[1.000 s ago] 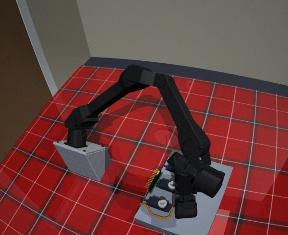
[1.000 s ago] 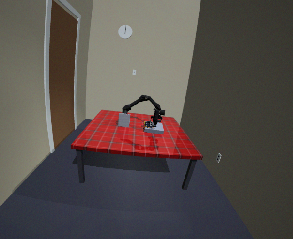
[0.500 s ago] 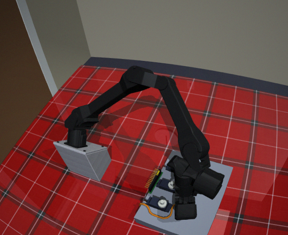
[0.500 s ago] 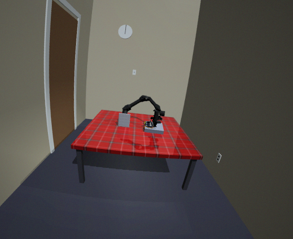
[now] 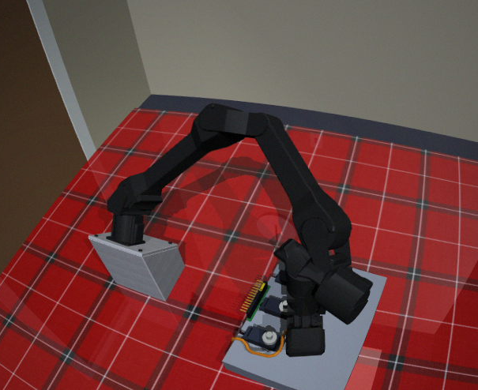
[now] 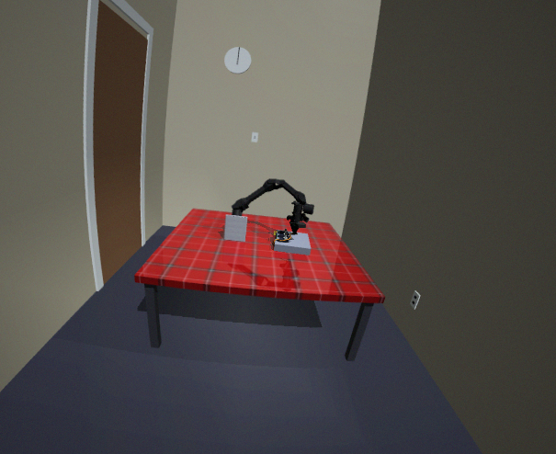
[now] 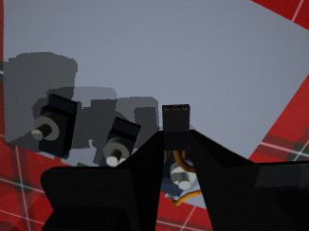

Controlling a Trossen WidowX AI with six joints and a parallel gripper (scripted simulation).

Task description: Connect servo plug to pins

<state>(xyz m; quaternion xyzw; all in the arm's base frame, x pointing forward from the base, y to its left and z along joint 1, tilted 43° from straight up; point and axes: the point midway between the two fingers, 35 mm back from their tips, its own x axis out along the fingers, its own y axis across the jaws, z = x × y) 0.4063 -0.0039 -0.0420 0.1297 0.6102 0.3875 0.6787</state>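
My gripper tip is 120 mm past the yellow band, 70 mm to the right of it and 30 mm above it. Round my gripper tip: grey holder plate: 40 mm ahead, 40 mm to the left, 80 mm below.
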